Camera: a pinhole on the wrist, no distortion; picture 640 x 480 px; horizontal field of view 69.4 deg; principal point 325.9 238.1 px. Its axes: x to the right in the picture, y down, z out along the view. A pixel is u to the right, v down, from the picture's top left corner.
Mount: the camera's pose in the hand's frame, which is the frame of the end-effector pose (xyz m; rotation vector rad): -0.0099 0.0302 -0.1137 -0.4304 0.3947 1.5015
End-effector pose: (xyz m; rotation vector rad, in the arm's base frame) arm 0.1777 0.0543 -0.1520 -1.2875 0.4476 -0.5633
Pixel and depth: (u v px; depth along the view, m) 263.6 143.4 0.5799
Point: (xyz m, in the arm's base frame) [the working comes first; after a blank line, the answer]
In the camera's frame: -0.0782 -0.1188 0.5799

0.5495 0.3673 -0.3002
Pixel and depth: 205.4 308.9 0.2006
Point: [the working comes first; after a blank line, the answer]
In the camera's frame: -0.0523 0.0307 0.2006

0.2057 0.1628 -0.2173
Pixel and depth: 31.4 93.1 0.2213
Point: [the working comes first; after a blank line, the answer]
In the camera's frame: -0.1410 -0.0694 0.2213

0.3116 0.1406 -0.1359
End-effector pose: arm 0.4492 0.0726 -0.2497 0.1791 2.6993 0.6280
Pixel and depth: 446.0 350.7 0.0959
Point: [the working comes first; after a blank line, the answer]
In the camera's frame: 0.0249 0.0234 0.0959

0.4680 0.1379 -0.1570
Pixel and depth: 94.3 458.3 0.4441
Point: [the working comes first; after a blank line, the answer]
In the camera's frame: -0.2226 0.2116 0.4441

0.8105 0.2358 -0.4587
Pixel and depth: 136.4 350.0 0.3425
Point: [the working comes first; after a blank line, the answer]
In the camera's frame: -0.1404 0.0829 0.3425

0.6412 0.2272 -0.3888
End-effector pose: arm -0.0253 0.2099 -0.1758 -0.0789 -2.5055 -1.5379
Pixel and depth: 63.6 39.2 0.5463
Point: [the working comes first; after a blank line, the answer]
In the camera's frame: -0.3101 -0.2351 0.5463

-0.2967 0.6752 -0.3345
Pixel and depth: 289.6 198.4 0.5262
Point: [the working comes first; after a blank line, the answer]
In the camera's frame: -0.0413 -0.0452 0.5262

-0.0639 0.6486 -0.1026
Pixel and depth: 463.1 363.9 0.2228
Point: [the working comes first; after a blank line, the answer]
In the camera's frame: 0.0661 0.0606 0.2228

0.0685 0.3447 -0.0328
